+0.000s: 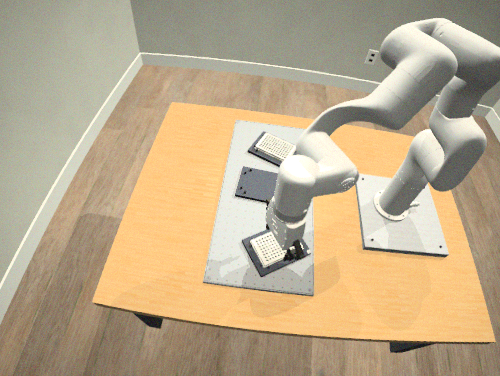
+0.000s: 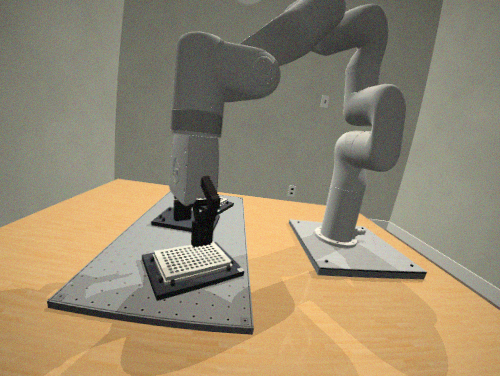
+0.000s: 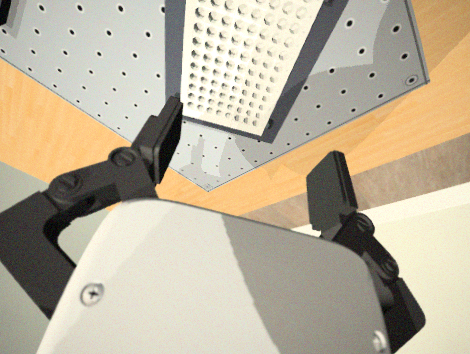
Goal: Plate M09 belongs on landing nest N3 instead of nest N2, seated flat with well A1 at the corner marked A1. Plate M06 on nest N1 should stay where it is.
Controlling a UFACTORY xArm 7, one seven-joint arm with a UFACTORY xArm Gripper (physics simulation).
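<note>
A cream well plate point(image 1: 266, 249) point(image 2: 192, 261) point(image 3: 240, 60) lies on the dark near nest point(image 1: 251, 253) point(image 2: 165, 290) point(image 3: 174, 55). A small white corner tag point(image 2: 240, 270) shows at its right. The middle nest point(image 1: 258, 185) point(image 2: 165, 219) shows no plate on its visible part. Another cream plate point(image 1: 276, 146) lies on the far nest point(image 1: 267, 158), partly hidden by the arm. The names M06, M09 and N1 to N3 cannot be read. My gripper point(image 1: 279, 242) point(image 2: 192, 229) point(image 3: 253, 142) is open and empty, low by the near plate's back edge; contact cannot be told.
The nests stand on a grey perforated board point(image 1: 225, 250) point(image 2: 110, 290) point(image 3: 110, 65) on the wooden table point(image 1: 160, 200) point(image 2: 300, 335). The arm's base plate point(image 1: 405, 240) point(image 2: 370, 260) is to the right. The forearm passes above the board's right side.
</note>
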